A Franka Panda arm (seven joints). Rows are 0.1 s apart.
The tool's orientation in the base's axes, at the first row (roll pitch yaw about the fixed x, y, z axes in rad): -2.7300, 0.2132, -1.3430
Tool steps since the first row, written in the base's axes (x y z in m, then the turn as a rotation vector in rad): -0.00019, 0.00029, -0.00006, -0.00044, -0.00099, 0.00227; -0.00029, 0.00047, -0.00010, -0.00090, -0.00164, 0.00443; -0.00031, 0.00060, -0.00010, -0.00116, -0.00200, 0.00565; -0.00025, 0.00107, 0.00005, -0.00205, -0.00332, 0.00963; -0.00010, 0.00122, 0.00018, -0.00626, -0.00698, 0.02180; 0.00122, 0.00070, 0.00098, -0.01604, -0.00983, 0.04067; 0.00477, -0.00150, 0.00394, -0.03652, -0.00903, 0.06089; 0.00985, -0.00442, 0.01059, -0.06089, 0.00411, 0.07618; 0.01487, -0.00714, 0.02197, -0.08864, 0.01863, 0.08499; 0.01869, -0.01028, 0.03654, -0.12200, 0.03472, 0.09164; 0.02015, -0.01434, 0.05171, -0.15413, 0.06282, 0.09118
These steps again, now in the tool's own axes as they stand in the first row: -0.00031, 0.00016, 0.00007, 0.00037, -0.00036, -0.00246; -0.00049, 0.00025, 0.00012, 0.00043, -0.00071, -0.00474; -0.00062, 0.00025, 0.00015, 0.00045, -0.00090, -0.00602; -0.00108, 0.00008, 0.00017, 0.00067, -0.00148, -0.01026; -0.00122, -0.00013, 0.00014, 0.00065, -0.00195, -0.02364; -0.00060, -0.00158, -0.00026, -0.00279, -0.00005, -0.04472; 0.00165, -0.00570, -0.00230, -0.01235, 0.01062, -0.06970; 0.00414, -0.01257, -0.00731, -0.03347, 0.02523, -0.08815; 0.00543, -0.02126, -0.01653, -0.05529, 0.04528, -0.10159; 0.00618, -0.03005, -0.02914, -0.07937, 0.07110, -0.11459; 0.00716, -0.03681, -0.04335, -0.11312, 0.09708, -0.11745
